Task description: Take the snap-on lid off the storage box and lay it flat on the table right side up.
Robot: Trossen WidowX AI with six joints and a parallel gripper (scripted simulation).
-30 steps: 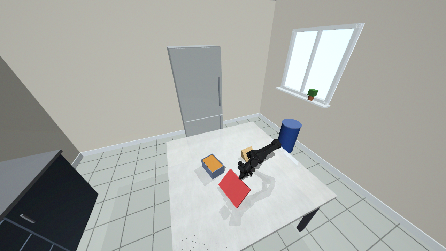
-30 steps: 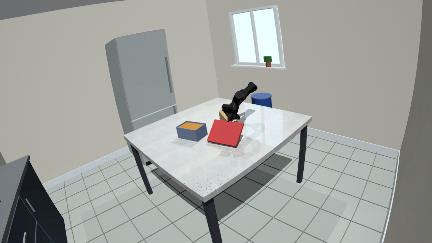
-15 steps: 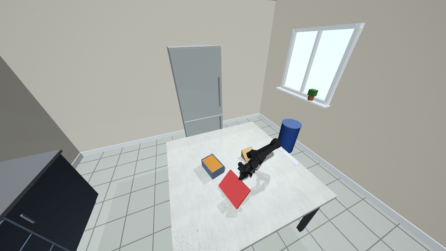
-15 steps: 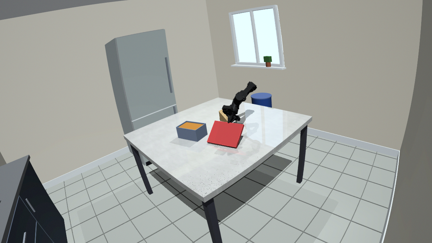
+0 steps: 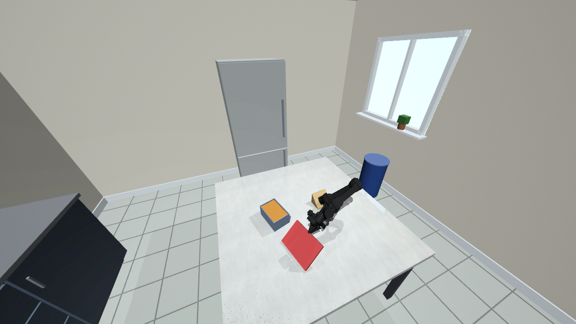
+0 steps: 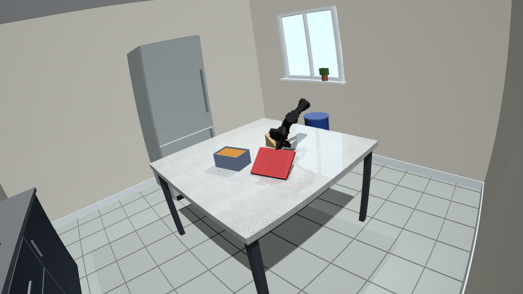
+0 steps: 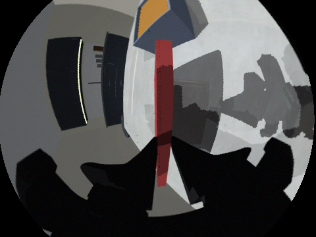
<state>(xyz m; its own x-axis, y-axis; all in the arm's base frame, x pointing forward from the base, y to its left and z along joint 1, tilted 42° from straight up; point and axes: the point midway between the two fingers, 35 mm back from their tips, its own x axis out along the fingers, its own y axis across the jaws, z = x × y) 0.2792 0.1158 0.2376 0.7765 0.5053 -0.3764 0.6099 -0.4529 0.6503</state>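
The red lid lies 7 cm ahead of my gripper tip, 5 cm below it and 1 cm to the left of it. Also, from my gripper tip: blue-grey storage box (30 cm to the right, 11 cm ahead, 7 cm below).
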